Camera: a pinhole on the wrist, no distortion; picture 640 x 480 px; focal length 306.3 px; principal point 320.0 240.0 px. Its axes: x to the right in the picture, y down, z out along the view. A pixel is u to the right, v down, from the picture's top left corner.
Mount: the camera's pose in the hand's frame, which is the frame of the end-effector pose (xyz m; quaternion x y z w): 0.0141 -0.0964 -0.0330 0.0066 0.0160 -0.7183 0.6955
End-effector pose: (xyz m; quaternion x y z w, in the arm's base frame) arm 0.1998 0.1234 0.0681 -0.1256 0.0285 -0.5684 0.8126
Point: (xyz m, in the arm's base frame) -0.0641 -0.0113 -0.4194
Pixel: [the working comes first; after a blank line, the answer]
In the camera's frame: 0.0907 -0.0192 -0.5091

behind the camera
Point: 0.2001 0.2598 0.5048
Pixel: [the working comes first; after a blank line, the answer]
In the camera's frame: -0.0493 -0.1066 0.4759

288.3 171.4
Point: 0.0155 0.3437 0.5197
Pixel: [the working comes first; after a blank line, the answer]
In the camera's frame: 0.1010 -0.2434 0.4727

385.5 82.3
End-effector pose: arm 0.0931 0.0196 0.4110 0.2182 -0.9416 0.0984 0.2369
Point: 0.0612 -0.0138 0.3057
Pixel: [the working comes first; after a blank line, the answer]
In the camera's frame: -0.0937 -0.0330 0.1436

120.1 169.5
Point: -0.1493 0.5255 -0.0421
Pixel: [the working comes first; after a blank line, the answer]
In the camera's frame: -0.6962 -0.2551 0.3527

outside the picture
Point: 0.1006 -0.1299 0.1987
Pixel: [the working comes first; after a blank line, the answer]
In the camera's frame: 0.0161 -0.0722 0.2572

339.1 154.0
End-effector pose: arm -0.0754 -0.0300 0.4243 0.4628 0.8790 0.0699 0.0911
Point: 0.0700 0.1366 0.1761
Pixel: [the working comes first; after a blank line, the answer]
In the camera's frame: -0.2669 0.0540 0.3062

53.1 294.0
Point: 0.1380 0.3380 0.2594
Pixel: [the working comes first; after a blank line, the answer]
In the camera's frame: -0.4536 0.1696 0.2438

outside the picture
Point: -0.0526 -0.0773 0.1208
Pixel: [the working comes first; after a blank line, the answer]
In the camera's frame: -0.0345 -0.0422 0.3303

288.0 200.8
